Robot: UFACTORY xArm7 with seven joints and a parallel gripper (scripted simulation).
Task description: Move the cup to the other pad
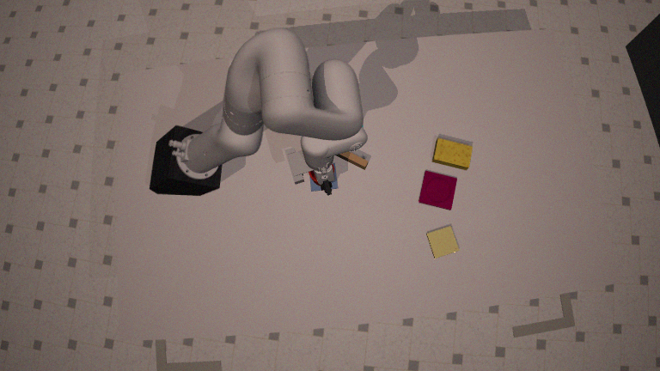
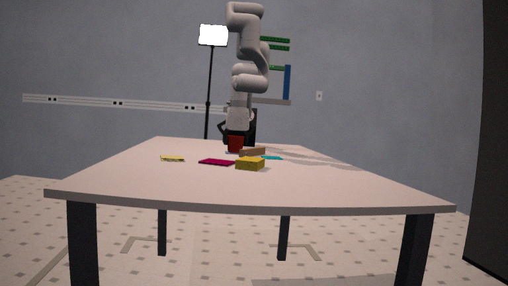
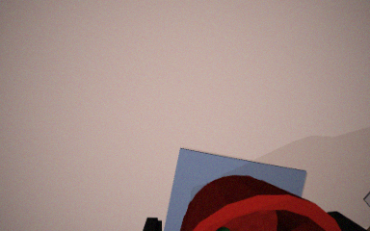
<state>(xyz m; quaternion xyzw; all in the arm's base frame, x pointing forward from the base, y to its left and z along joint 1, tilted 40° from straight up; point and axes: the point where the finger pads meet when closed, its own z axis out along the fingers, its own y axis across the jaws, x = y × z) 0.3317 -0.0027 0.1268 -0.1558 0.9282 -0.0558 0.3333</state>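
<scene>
Now: the red cup 20 mm below my hand. The rest, counted from my hand: wooden rail 40 mm ahead, 80 mm to the left, 40 mm below; green marble 10 mm ahead, 10 mm to the right, 30 mm below; yellow sponge block 390 mm ahead, 80 mm to the left, 30 mm below.
</scene>
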